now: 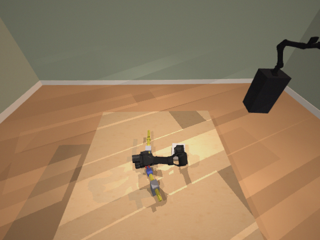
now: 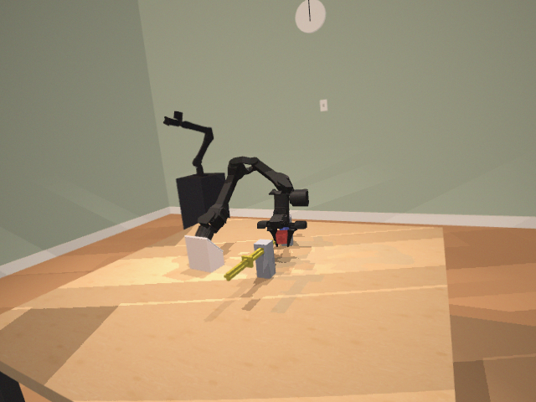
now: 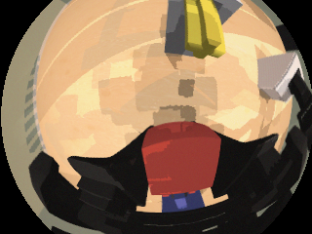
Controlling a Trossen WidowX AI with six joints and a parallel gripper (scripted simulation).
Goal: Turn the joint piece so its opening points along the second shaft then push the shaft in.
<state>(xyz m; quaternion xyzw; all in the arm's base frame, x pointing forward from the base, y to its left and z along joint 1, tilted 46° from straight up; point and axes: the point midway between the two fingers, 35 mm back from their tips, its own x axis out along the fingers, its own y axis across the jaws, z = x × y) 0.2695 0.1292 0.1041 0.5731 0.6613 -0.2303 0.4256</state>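
Right now my gripper tip is 4 cm below the red square joint piece and 1 cm to the right of it.
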